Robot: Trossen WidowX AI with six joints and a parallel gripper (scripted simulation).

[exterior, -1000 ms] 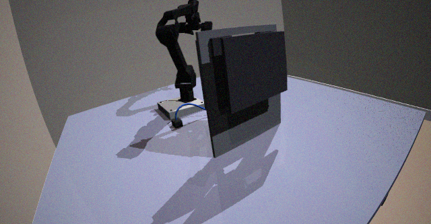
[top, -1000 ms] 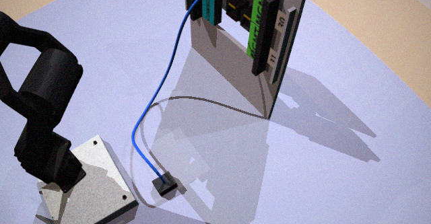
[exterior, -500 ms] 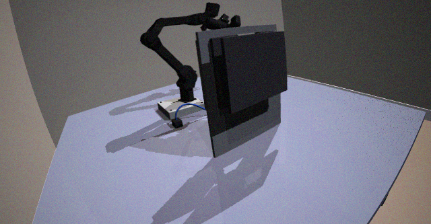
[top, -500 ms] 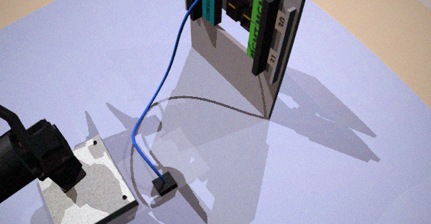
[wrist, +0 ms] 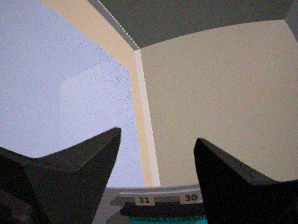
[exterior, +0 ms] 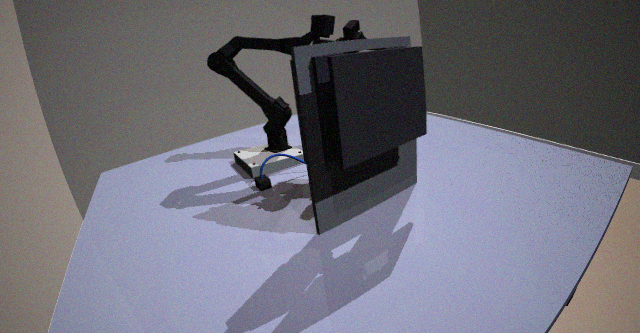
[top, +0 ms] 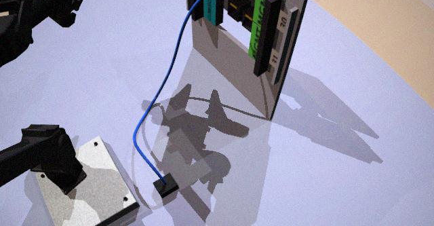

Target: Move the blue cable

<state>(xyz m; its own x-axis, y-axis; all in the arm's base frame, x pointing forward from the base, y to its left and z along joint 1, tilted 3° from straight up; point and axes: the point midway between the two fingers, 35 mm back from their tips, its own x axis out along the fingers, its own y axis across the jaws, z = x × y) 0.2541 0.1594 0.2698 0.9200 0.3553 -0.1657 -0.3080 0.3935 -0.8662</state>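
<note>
The blue plug is 240 mm to the right of my gripper tip and 150 mm ahead of it. From my gripper tip the other things lie so: black anchor block 340 mm to the right, 270 mm below, 150 mm behind.
</note>
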